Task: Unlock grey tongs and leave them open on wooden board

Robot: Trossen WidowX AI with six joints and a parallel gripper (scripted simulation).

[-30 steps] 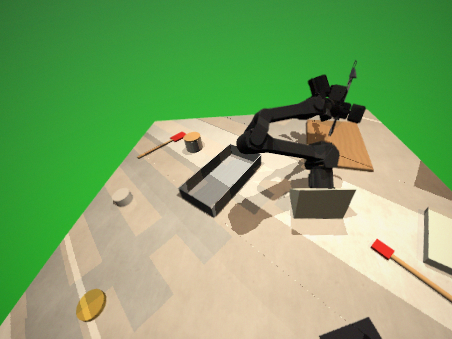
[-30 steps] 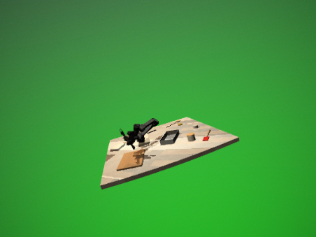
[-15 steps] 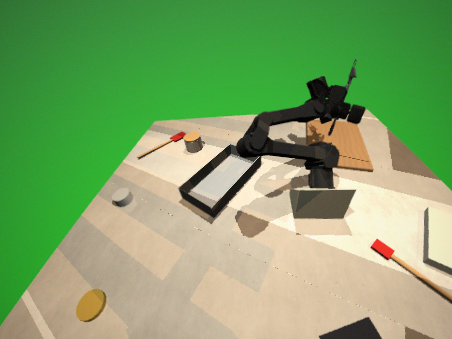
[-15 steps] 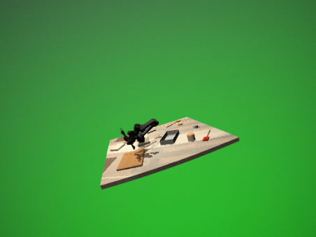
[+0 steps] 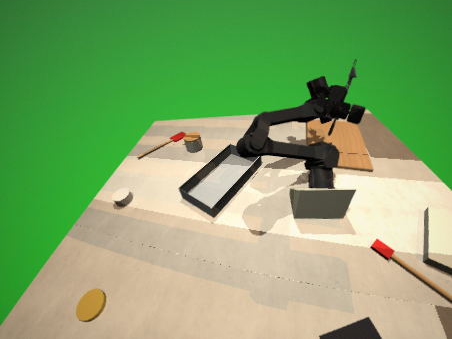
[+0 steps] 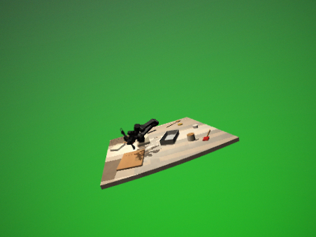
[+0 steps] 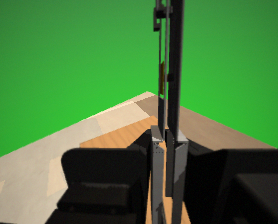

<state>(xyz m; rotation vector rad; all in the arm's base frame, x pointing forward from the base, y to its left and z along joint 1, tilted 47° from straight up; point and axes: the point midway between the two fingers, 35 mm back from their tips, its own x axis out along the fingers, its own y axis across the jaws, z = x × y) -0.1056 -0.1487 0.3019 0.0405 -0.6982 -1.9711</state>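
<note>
My gripper tip is 150 mm above the wooden board. The rest, counted from my gripper tip: white puck 810 mm ahead, 440 mm to the left, 140 mm below; roasting tin 440 mm ahead, 290 mm to the left, 140 mm below; red-headed spatula 810 mm ahead, 160 mm below, 60 mm to the left.
</note>
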